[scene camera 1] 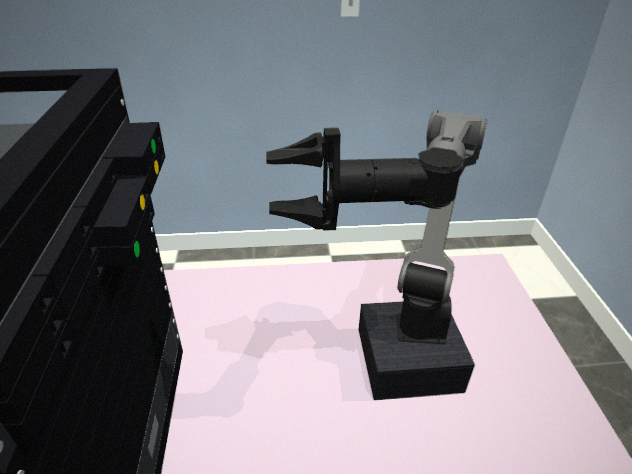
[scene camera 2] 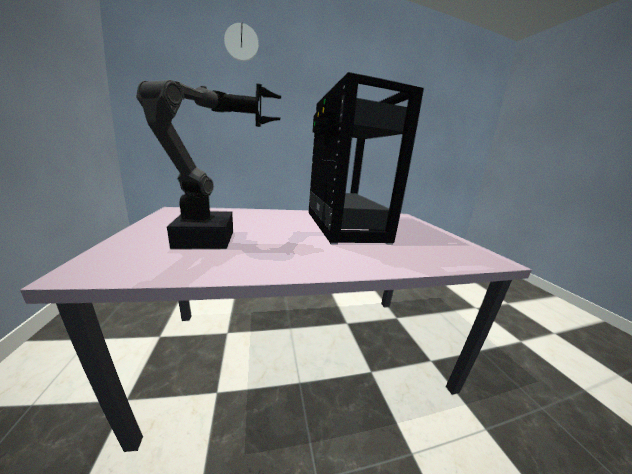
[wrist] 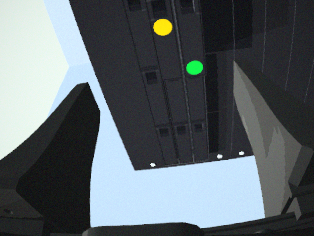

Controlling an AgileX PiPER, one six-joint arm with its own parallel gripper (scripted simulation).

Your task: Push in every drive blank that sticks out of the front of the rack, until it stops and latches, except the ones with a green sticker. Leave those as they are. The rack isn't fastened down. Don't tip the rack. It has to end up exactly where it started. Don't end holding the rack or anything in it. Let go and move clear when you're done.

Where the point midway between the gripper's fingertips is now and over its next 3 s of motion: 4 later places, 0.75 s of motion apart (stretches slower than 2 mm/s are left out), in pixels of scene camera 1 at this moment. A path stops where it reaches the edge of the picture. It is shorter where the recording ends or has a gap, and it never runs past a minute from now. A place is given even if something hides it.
The gripper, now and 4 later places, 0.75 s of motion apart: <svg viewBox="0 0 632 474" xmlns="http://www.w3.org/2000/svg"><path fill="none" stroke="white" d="M267 183L212 218L177 232L184 168L188 154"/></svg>
